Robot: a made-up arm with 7 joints. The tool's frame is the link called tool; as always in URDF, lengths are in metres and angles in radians.
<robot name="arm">
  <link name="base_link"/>
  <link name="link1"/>
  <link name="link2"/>
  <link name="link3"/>
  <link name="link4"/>
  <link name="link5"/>
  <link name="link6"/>
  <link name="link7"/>
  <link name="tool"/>
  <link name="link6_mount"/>
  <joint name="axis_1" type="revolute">
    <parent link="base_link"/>
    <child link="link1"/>
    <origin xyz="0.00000 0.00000 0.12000" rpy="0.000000 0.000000 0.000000"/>
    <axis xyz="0 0 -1"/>
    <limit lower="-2.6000" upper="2.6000" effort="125" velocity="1.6"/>
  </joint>
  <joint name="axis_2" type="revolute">
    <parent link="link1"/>
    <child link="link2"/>
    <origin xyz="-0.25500 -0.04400 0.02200" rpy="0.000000 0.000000 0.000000"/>
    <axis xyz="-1 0 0"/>
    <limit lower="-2.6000" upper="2.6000" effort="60" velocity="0.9"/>
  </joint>
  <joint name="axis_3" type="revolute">
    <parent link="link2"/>
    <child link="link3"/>
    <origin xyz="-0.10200 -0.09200 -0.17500" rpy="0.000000 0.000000 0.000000"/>
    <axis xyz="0 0 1"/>
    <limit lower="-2.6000" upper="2.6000" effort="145" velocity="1.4"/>
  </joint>
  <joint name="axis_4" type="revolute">
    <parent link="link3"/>
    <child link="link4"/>
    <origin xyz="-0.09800 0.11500 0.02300" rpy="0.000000 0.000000 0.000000"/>
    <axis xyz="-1 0 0"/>
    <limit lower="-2.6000" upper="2.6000" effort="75" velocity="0.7"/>
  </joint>
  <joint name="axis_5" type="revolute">
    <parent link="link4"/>
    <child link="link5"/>
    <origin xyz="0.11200 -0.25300 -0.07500" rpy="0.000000 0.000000 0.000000"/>
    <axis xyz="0 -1 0"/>
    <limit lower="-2.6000" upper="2.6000" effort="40" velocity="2"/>
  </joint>
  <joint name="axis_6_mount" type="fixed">
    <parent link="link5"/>
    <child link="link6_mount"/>
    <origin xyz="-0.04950 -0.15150 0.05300" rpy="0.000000 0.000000 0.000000"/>
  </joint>
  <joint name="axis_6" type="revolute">
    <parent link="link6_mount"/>
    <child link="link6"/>
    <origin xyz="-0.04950 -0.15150 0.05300" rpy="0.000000 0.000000 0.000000"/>
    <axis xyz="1 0 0"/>
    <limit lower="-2.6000" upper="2.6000" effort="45" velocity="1.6"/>
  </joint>
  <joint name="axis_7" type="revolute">
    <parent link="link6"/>
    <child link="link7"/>
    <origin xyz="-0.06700 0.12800 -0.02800" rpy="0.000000 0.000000 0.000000"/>
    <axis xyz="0 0 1"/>
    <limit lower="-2.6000" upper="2.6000" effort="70" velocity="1.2"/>
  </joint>
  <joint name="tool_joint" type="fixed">
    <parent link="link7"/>
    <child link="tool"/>
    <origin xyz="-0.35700 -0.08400 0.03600" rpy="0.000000 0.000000 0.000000"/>
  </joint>
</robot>
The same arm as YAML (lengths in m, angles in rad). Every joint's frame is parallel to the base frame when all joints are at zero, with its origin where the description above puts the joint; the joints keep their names.
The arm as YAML. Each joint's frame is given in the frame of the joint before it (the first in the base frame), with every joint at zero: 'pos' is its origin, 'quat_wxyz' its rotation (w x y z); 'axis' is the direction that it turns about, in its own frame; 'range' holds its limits. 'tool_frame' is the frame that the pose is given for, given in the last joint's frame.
length_unit: m
angle_unit: rad
joints:
  - joint: axis_1
    pos: [0.0, 0.0, 0.12]
    quat_wxyz: [1.0, 0.0, 0.0, 0.0]
    axis: [0.0, 0.0, -1.0]
    range: [-2.6, 2.6]
  - joint: axis_2
    pos: [-0.255, -0.044, 0.022]
    quat_wxyz: [1.0, 0.0, 0.0, 0.0]
    axis: [-1.0, 0.0, 0.0]
    range: [-2.6, 2.6]
  - joint: axis_3
    pos: [-0.102, -0.092, -0.175]
    quat_wxyz: [1.0, 0.0, 0.0, 0.0]
    axis: [0.0, 0.0, 1.0]
    range: [-2.6, 2.6]
  - joint: axis_4
    pos: [-0.098, 0.115, 0.023]
    quat_wxyz: [1.0, 0.0, 0.0, 0.0]
    axis: [-1.0, 0.0, 0.0]
    range: [-2.6, 2.6]
  - joint: axis_5
    pos: [0.112, -0.253, -0.075]
    quat_wxyz: [1.0, 0.0, 0.0, 0.0]
    axis: [0.0, -1.0, 0.0]
    range: [-2.6, 2.6]
  - joint: axis_6
    pos: [-0.099, -0.303, 0.106]
    quat_wxyz: [1.0, 0.0, 0.0, 0.0]
    axis: [1.0, 0.0, 0.0]
    range: [-2.6, 2.6]
  - joint: axis_7
    pos: [-0.067, 0.128, -0.028]
    quat_wxyz: [1.0, 0.0, 0.0, 0.0]
    axis: [0.0, 0.0, 1.0]
    range: [-2.6, 2.6]
tool_frame:
  pos: [-0.357, -0.084, 0.036]
  quat_wxyz: [1.0, 0.0, 0.0, 0.0]

